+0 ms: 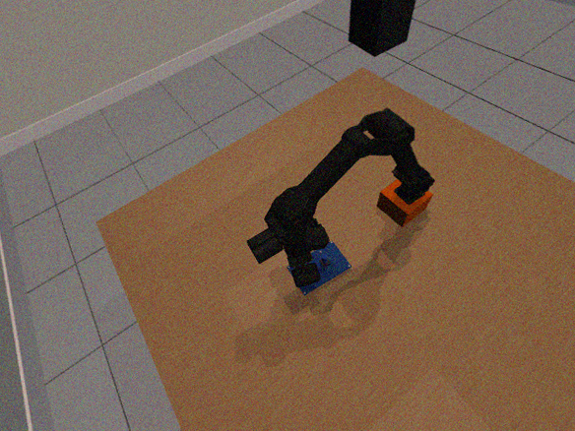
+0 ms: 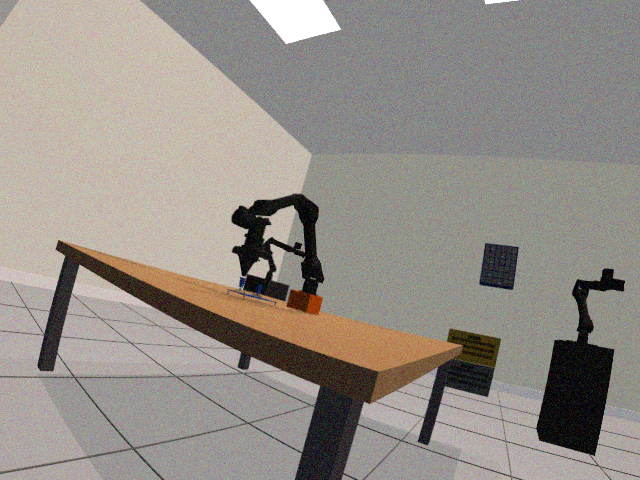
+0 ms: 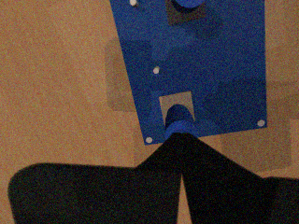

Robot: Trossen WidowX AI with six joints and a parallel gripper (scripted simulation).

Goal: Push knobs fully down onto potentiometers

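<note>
Now: the blue knob 2 cm below my gripper tip.
</note>
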